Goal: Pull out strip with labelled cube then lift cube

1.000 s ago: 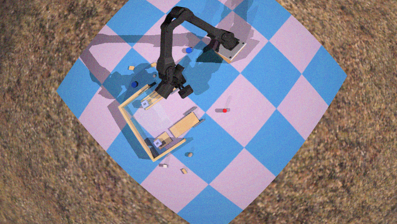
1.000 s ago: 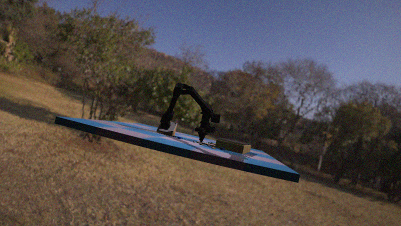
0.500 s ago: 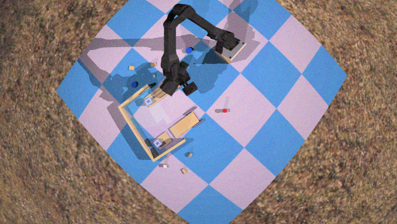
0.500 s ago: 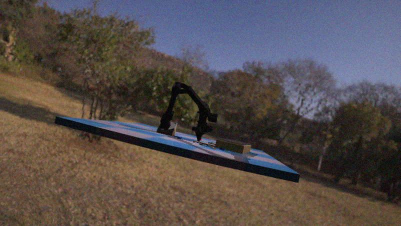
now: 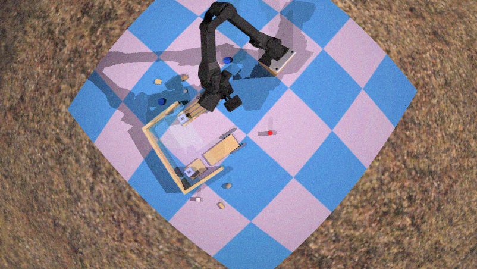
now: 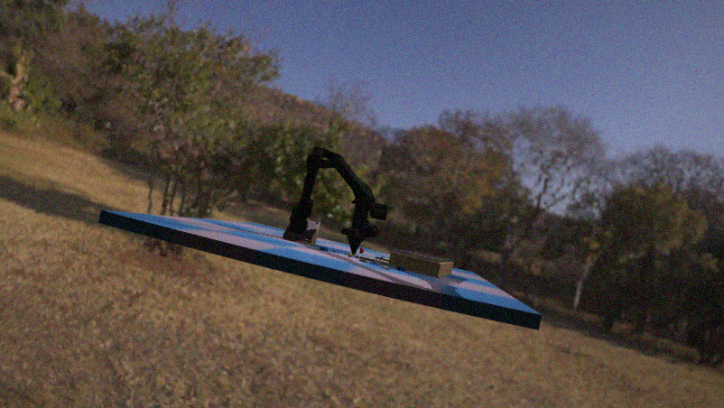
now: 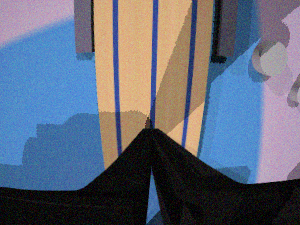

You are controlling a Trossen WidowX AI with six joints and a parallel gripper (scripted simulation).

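Now: the strip 90 mm ahead of my gripper tip and 20 mm to the right of it.
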